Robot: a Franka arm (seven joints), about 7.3 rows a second.
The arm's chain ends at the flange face. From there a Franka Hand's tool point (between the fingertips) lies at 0.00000 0.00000 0.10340 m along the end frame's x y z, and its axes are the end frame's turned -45 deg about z.
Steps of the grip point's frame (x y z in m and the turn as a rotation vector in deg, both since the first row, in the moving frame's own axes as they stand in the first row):
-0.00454, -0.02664, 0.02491, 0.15, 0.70, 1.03
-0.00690, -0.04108, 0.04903, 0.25, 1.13, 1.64
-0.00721, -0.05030, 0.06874, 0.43, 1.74, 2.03
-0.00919, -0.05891, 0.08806, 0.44, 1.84, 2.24
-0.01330, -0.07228, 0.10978, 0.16, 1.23, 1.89
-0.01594, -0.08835, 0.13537, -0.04, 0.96, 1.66
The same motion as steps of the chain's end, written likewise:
-0.02276, -0.01455, 0.02492, 0.60, 0.39, 1.03
-0.03507, -0.02242, 0.04905, 0.98, 0.62, 1.64
-0.04239, -0.02773, 0.06879, 1.53, 0.93, 2.03
-0.05000, -0.03228, 0.08812, 1.61, 0.99, 2.24
-0.06191, -0.03995, 0.10980, 0.98, 0.76, 1.89
-0.07504, -0.05005, 0.13538, 0.65, 0.71, 1.66

